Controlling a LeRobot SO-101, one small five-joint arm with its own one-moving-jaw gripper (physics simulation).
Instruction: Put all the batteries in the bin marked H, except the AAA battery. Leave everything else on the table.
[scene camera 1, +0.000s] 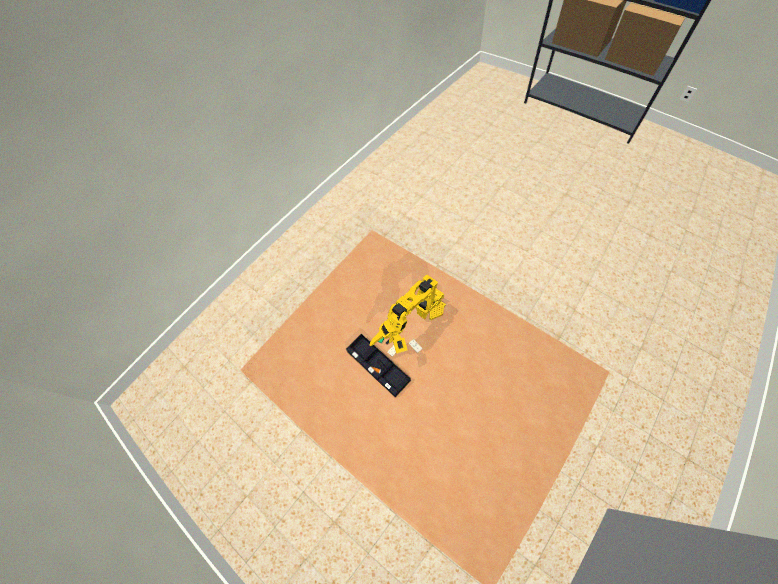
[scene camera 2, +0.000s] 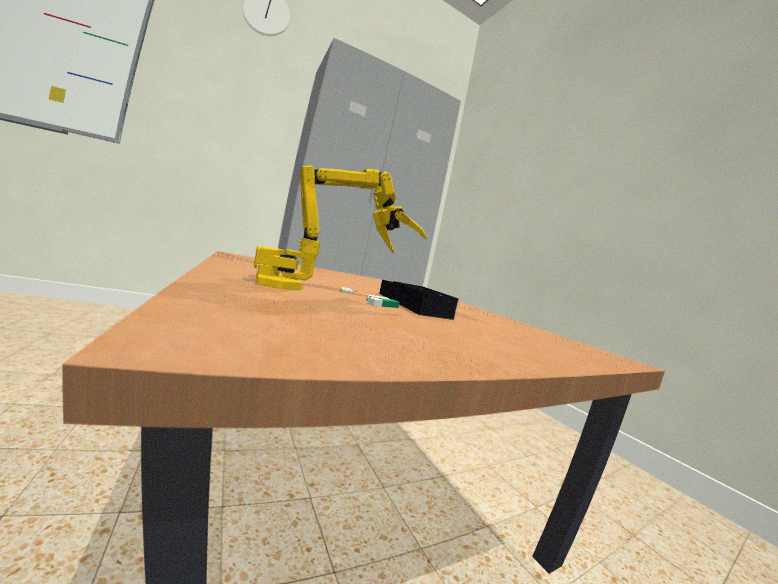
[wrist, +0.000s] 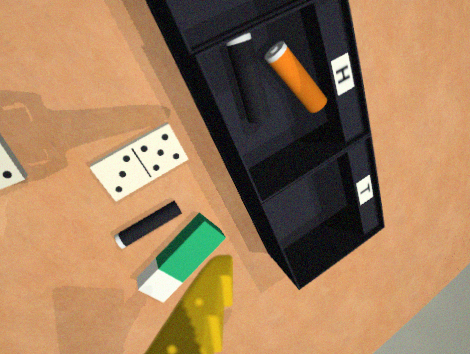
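Where they show: hand, its tool point: (scene camera 1: 389, 341) (scene camera 2: 393, 250) (wrist: 232, 273); arm's base, origin of its link: (scene camera 1: 428, 311) (scene camera 2: 286, 285).
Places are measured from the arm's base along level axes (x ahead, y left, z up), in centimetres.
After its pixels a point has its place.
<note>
The black three-part bin (scene camera 2: 438, 304) @(x 28.0, y -14.4, z 2.7 cm) stands on the table. In the wrist view, an orange battery (wrist: 300, 82) @(x 31.4, y -2.1, z 2.1 cm) and a black battery with a white end (wrist: 243, 82) @(x 28.2, y -0.2, z 1.8 cm) lie in the middle compartment, marked H (wrist: 342, 74) @(x 32.7, y -2.2, z 4.2 cm). A smaller, thin black battery with a white end (wrist: 149, 225) @(x 18.8, y -4.6, z 1.0 cm) lies on the table between a domino and the eraser. My gripper (scene camera 1: 385, 347) @(x 22.1, y -1.2, z 11.8 cm) (scene camera 2: 409, 245) is open and empty, high above the table near the bin. One jaw shows in the wrist view, at the lower middle; the other is out of that picture.
A green and white eraser (wrist: 192, 250) @(x 19.8, y -8.0, z 1.3 cm) (scene camera 2: 389, 303) @(x 19.6, y -9.4, z 0.8 cm) lies beside the small battery, near the bin. A domino (wrist: 140, 162) @(x 20.8, y -1.0, z 0.7 cm) lies on the battery's other side. A second domino (wrist: 6, 167) @(x 15.3, y 2.8, z 0.7 cm) (scene camera 1: 415, 345) @(x 14.8, y 4.5, z 0.8 cm) lies farther from the bin. The end compartment is marked T (wrist: 365, 190) @(x 32.0, y -10.7, z 4.2 cm).
</note>
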